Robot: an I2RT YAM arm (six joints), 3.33 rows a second.
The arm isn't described. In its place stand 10 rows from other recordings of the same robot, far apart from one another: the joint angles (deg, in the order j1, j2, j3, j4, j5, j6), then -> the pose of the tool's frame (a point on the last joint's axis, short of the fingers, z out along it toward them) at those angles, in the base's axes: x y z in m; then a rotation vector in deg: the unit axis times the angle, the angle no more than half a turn.
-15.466 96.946 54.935 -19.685 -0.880 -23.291 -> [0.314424 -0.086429 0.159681 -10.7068 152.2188 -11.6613]
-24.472 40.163 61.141 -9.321 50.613 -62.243 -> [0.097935 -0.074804 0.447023 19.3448 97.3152 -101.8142]
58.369 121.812 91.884 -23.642 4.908 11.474 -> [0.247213 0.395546 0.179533 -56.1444 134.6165 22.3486]
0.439 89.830 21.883 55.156 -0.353 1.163 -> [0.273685 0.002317 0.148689 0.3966 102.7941 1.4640]
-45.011 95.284 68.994 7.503 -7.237 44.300 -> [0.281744 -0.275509 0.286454 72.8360 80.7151 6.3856]
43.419 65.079 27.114 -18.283 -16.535 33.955 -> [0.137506 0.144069 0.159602 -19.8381 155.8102 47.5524]
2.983 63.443 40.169 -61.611 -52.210 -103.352 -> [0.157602 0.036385 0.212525 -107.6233 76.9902 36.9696]
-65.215 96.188 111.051 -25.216 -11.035 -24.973 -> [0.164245 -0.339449 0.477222 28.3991 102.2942 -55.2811]
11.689 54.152 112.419 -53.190 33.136 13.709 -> [0.049599 -0.009610 0.576610 27.9531 81.0910 -4.0787]
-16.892 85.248 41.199 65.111 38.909 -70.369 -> [0.290936 -0.111716 0.285926 0.7317 85.6902 -96.0701]
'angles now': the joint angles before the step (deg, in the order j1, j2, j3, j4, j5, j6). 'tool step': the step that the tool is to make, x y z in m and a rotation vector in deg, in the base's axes. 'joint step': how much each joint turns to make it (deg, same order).
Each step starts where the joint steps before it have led.
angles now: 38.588, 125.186, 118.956, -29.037, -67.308, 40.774
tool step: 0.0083, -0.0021, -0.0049, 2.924, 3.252, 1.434
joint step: -0.890, 0.239, -2.676, 8.540, -4.280, 6.805
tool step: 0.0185, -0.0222, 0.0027, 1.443, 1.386, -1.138
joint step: -3.375, 0.008, -0.123, 2.040, -2.915, 2.281
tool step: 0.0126, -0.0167, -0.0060, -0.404, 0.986, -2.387
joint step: -2.401, -0.008, -1.260, 0.822, -0.107, 0.640
